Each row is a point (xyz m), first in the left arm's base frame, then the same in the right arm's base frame.
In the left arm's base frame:
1: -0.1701 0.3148 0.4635
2: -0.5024 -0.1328 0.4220
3: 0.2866 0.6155 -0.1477
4: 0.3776 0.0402 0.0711
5: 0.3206 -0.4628 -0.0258
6: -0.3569 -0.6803 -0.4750
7: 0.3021 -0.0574 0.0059
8: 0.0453 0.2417 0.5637
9: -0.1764 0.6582 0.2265
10: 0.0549 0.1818 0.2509
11: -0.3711 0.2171 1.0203
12: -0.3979 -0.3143 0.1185
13: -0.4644 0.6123 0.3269
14: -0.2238 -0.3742 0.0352
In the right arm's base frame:
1: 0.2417 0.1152 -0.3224
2: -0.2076 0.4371 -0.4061
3: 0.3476 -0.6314 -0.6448
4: -0.1236 -0.5106 -0.2570
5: -0.6329 -0.4410 -0.2194
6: -1.0076 -0.0754 -0.8783
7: -0.2397 -0.4673 -0.3212
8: 0.2125 -0.0029 -0.1057
9: 0.4907 -0.0529 -0.6120
10: 0.0560 -0.1659 -0.3303
11: 0.3199 0.5893 0.0368
12: -0.4727 0.2167 -0.5370
13: 0.4687 0.2481 -0.6753
14: -0.5497 0.0355 -0.4913

